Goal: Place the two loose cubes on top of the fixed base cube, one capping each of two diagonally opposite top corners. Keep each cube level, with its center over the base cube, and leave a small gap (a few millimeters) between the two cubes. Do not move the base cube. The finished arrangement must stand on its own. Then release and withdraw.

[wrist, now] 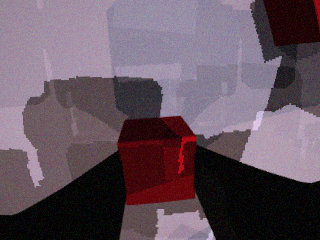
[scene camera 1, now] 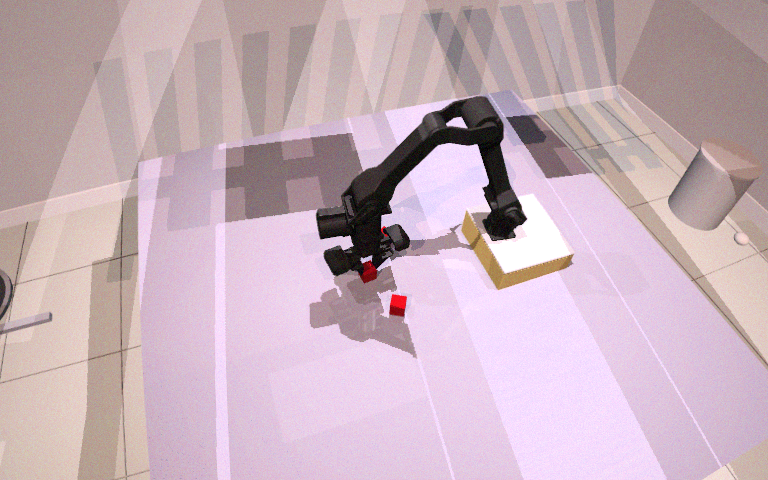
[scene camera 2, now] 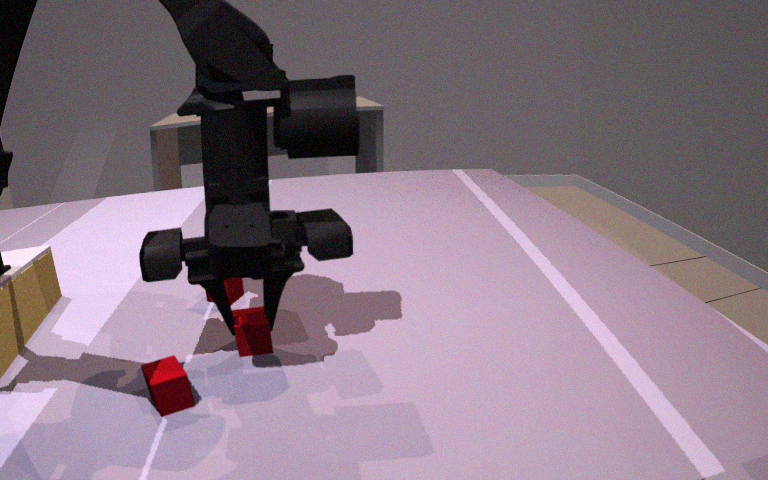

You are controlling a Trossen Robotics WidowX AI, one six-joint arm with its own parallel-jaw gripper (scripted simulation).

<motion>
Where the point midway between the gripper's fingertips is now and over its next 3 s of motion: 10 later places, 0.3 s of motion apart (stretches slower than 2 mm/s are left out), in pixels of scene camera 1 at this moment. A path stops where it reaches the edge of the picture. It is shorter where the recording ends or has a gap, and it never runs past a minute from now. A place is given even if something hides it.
My gripper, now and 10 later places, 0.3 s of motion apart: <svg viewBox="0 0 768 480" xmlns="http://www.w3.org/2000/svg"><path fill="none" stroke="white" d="M367 271L367 268L366 262L366 254L367 245L368 243L374 255L380 267L388 278L397 288L403 293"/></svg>
</motion>
